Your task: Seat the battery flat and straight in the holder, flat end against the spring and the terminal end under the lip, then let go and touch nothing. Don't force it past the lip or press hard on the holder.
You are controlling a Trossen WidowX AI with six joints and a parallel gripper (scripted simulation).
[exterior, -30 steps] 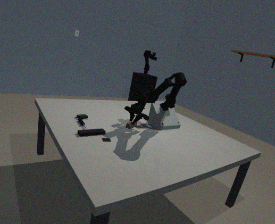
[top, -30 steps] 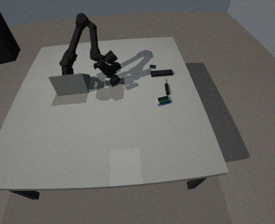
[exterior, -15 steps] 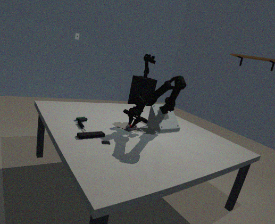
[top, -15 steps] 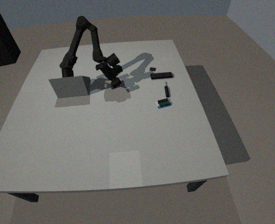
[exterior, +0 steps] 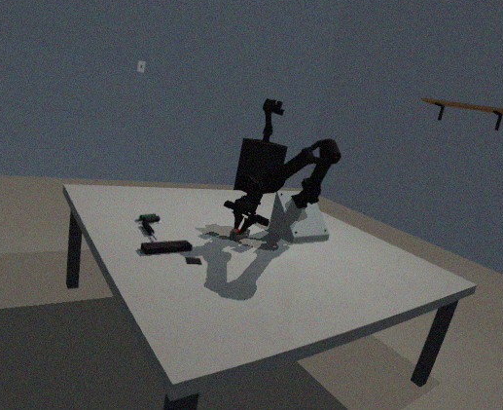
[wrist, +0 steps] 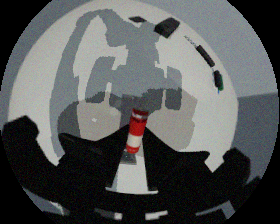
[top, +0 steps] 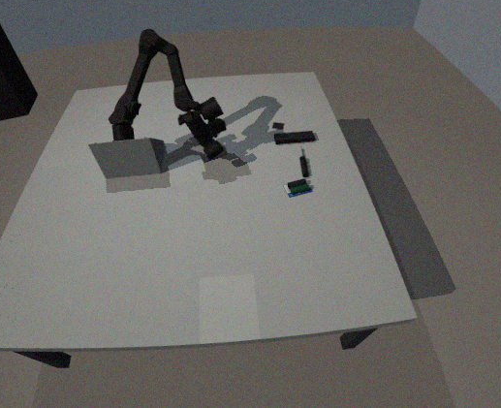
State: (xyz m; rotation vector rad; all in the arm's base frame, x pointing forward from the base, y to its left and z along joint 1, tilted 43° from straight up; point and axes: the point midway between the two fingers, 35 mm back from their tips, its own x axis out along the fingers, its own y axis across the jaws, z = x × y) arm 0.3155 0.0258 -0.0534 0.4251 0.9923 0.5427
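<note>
Now: gripper tip 10 mm below the battery. The rest, counted from my gripper tip: small black chip: 290 mm ahead, 130 mm to the left, 10 mm below; then long black bar: 330 mm ahead, 30 mm to the left; then dark screwdriver: 320 mm ahead, 100 mm to the right.
</note>
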